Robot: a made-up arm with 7 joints. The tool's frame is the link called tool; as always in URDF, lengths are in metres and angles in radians. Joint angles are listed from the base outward.
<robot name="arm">
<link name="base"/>
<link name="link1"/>
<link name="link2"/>
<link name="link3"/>
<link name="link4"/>
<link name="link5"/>
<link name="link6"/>
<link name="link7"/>
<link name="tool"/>
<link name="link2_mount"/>
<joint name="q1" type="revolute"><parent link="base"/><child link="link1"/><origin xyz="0.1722 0.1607 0.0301" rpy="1.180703 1.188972 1.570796"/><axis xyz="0 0 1"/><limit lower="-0.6" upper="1.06"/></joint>
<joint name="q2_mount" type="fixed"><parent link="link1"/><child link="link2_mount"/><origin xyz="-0.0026 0.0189 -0.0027" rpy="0 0 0"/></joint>
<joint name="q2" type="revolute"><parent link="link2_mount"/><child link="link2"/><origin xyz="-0.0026 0.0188 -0.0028" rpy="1.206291 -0.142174 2.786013"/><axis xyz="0 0 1"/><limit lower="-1.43" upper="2.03"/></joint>
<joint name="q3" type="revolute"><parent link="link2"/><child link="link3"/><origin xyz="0.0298 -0.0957 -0.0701" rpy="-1.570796 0 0"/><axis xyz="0 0 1"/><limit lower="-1.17" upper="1.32"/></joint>
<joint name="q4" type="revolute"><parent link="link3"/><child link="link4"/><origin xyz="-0.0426 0.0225 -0.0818" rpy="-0.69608 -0.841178 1.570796"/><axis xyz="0 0 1"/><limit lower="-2.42" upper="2.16"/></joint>
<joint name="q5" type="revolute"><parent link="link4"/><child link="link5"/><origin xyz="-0.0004 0.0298 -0.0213" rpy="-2.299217 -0.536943 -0.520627"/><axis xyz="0 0 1"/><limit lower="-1.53" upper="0.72"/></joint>
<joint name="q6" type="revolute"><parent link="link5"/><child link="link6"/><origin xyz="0.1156 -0.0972 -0.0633" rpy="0.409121 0.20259 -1.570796"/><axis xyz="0 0 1"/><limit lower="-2.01" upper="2.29"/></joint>
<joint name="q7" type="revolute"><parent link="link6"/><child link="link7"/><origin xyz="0.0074 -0.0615 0.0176" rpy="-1.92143 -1.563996 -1.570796"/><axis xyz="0 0 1"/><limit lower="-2.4" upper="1.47"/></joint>
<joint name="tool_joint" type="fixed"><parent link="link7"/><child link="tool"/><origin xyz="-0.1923 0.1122 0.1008" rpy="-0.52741 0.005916 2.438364"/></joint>
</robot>
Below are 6 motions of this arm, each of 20 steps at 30 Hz.
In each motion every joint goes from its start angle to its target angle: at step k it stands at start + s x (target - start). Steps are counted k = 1, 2, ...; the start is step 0. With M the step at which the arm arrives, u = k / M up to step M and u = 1 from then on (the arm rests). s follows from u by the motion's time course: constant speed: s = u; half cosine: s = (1 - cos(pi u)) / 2; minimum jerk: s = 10 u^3 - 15 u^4 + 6 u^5.
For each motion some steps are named. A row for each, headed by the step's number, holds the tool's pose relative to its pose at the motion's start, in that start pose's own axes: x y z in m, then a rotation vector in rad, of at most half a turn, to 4 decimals.
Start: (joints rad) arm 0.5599 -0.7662 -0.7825 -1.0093 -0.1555 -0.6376 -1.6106
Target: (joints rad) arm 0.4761 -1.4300 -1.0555 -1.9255 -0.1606 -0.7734 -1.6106
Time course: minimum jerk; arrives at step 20
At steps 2, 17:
2: -0.0008 -0.0001 0.0003 0.0089 -0.0034 0.0048
17: -0.0870 0.0401 0.0145 0.8539 -0.1885 0.7743

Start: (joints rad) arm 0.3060 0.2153 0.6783 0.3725 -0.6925 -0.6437 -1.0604
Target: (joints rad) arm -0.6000 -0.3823 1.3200 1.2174 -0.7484 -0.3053 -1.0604
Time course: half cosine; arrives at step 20
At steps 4, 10, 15, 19, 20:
4: -0.0155 -0.0090 -0.0036 0.0118 -0.0105 -0.0575
10: -0.0606 -0.0361 -0.0358 0.1154 -0.0500 -0.1852
15: -0.0643 -0.0413 -0.0684 0.2099 -0.1053 -0.1322
19: -0.0573 -0.0373 -0.0766 0.2300 -0.1394 -0.0726
20: -0.0569 -0.0370 -0.0768 0.2306 -0.1411 -0.0695

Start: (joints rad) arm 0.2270 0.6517 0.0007 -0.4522 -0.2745 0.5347 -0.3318
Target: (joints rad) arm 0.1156 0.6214 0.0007 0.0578 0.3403 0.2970 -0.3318
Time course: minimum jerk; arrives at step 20
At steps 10, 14, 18, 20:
10: -0.0098 0.0924 0.0070 -0.1584 -0.0390 0.1698
14: -0.0307 0.1482 0.0066 -0.2630 -0.0884 0.2756
18: -0.0433 0.1712 0.0050 -0.3095 -0.1170 0.3214
20: -0.0441 0.1724 0.0049 -0.3121 -0.1187 0.3239

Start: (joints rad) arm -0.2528 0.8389 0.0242 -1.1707 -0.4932 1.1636 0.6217
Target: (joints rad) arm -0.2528 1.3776 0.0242 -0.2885 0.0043 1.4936 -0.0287
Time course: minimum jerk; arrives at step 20
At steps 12, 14, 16, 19, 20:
12: 0.0520 0.0600 -0.1011 0.2106 0.1684 0.0924
14: 0.0530 0.0698 -0.1110 0.2690 0.1725 0.0868
16: 0.0518 0.0739 -0.1162 0.3135 0.1716 0.0747
19: 0.0505 0.0750 -0.1188 0.3393 0.1704 0.0652
20: 0.0505 0.0750 -0.1188 0.3398 0.1704 0.0649

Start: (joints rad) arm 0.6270 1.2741 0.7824 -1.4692 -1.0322 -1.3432 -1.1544
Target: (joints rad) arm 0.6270 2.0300 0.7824 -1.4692 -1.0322 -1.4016 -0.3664
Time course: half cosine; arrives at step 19
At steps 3, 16, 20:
3: 0.0068 0.0141 -0.0002 -0.0084 0.0178 0.0655
16: 0.0181 0.1925 -0.0172 0.1358 0.3078 1.0007
20: 0.0149 0.2008 -0.0170 0.1645 0.3289 1.0597

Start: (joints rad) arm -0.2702 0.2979 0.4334 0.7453 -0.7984 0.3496 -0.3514
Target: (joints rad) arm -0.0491 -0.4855 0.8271 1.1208 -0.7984 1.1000 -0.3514
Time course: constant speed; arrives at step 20
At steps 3, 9, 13, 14, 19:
3: -0.0104 -0.0207 0.0050 -0.0319 0.0143 -0.1337
9: -0.0356 -0.0585 0.0120 -0.0988 0.0587 -0.3862
13: -0.0554 -0.0807 0.0148 -0.1449 0.0979 -0.5438
14: -0.0608 -0.0857 0.0153 -0.1566 0.1086 -0.5819
19: -0.0900 -0.1082 0.0168 -0.2154 0.1668 -0.7651

